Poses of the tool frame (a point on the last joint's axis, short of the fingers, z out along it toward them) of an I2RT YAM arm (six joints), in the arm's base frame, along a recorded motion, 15 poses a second.
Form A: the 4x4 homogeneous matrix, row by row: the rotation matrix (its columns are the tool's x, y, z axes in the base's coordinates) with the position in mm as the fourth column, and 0 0 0 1 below. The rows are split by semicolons.
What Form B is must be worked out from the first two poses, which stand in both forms.
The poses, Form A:
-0.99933, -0.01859, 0.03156, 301.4; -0.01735, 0.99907, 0.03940, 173.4; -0.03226, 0.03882, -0.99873, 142.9; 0, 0, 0, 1
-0.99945, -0.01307, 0.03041, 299.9; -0.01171, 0.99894, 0.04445, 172.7; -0.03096, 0.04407, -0.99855, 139.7; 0, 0, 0, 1
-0.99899, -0.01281, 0.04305, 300.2; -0.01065, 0.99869, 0.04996, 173.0; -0.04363, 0.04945, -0.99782, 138.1; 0, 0, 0, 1
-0.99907, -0.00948, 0.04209, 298.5; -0.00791, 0.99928, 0.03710, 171.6; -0.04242, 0.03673, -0.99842, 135.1; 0, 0, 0, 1
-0.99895, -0.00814, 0.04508, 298.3; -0.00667, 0.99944, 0.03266, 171.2; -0.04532, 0.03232, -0.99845, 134.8; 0, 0, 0, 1
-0.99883, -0.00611, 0.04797, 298.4; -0.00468, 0.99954, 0.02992, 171.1; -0.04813, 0.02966, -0.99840, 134.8; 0, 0, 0, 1
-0.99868, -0.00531, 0.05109, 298.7; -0.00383, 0.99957, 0.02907, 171.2; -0.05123, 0.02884, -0.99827, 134.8; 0, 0, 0, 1
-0.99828, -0.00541, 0.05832, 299.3; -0.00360, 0.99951, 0.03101, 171.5; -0.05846, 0.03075, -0.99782, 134.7; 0, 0, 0, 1
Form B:
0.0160, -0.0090, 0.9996, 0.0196, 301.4, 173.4, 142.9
0.0153, -0.0062, 0.9996, 0.0221, 299.9, 172.7, 139.7
0.0217, -0.0059, 0.9994, 0.0249, 300.2, 173.0, 138.1
0.0211, -0.0043, 0.9996, 0.0185, 298.5, 171.6, 135.1
0.0226, -0.0037, 0.9996, 0.0163, 298.3, 171.2, 134.8
0.0240, -0.0027, 0.9996, 0.0149, 298.4, 171.1, 134.8
0.0256, -0.0023, 0.9996, 0.0145, 298.7, 171.2, 134.8
0.0292, -0.0023, 0.9995, 0.0154, 299.3, 171.5, 134.7

